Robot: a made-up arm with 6 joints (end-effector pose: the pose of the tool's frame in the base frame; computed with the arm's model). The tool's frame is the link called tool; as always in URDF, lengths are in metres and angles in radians. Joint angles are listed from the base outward.
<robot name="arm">
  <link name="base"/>
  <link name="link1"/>
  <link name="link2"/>
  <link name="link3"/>
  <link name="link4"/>
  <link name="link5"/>
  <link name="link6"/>
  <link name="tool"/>
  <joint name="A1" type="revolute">
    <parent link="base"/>
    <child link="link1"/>
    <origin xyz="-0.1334 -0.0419 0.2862"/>
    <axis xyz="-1 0 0"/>
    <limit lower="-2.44" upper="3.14"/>
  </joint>
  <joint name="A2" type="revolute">
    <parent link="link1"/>
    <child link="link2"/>
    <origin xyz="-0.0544 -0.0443 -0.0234"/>
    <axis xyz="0 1 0"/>
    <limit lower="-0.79" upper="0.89"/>
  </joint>
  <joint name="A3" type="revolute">
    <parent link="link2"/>
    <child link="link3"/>
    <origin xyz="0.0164 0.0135 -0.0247"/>
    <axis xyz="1 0 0"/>
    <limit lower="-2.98" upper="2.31"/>
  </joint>
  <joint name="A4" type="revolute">
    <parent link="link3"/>
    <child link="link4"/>
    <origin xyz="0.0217 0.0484 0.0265"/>
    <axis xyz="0 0 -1"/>
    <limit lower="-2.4" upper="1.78"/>
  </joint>
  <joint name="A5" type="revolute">
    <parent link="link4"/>
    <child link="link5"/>
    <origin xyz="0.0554 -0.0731 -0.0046"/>
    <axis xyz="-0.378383 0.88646 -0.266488"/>
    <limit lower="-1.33" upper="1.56"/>
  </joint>
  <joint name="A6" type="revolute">
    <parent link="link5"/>
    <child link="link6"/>
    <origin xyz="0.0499 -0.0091 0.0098"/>
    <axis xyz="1 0 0"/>
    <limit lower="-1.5" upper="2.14"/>
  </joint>
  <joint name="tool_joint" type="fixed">
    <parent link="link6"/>
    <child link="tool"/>
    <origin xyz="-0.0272 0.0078 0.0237" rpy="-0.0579 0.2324 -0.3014"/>
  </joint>
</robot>
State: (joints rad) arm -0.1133 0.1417 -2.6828 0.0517 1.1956 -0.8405
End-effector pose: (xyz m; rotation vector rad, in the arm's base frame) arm -0.0734 -0.0423 0.2263 1.9601 -0.0320 1.2175
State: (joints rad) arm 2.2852 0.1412 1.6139 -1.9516 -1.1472 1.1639
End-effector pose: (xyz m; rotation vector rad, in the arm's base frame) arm -0.0551 0.0710 0.3005 1.1475 1.6409 1.5749
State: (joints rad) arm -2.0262 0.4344 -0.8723 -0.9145 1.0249 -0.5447
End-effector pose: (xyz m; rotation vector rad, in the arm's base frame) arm -0.0861 0.0815 0.3823 -0.3872 -0.0578 0.8764
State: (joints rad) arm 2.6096 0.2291 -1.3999 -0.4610 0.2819 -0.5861
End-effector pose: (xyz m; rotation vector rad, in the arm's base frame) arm -0.0610 -0.1050 0.3673 1.4201 -0.2198 0.2827
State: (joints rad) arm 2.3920 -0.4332 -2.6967 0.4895 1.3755 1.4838
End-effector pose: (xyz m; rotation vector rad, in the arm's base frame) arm -0.1290 -0.0908 0.2540 1.3545 2.2949 -1.3451
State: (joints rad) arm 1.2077 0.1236 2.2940 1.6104 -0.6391 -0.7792
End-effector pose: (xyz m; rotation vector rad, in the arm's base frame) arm -0.2244 -0.1463 0.3160 0.0383 1.0351 -1.7187
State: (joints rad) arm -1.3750 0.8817 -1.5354 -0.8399 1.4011 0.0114
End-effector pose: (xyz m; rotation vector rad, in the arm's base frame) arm -0.1539 0.1552 0.2308 -1.6678 0.4780 0.6745
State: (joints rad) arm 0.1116 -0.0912 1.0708 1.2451 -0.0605 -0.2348
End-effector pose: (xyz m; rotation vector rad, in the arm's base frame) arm -0.1875 -0.1488 0.2350 0.6932 0.9119 -1.2209
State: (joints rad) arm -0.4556 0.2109 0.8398 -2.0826 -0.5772 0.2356
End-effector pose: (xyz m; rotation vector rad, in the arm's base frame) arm -0.0800 -0.0597 0.3657 1.4601 -0.8935 1.9269
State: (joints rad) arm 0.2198 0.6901 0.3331 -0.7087 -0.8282 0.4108
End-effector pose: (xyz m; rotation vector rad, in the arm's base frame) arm -0.0572 -0.0984 0.2114 1.1358 0.3755 0.3629
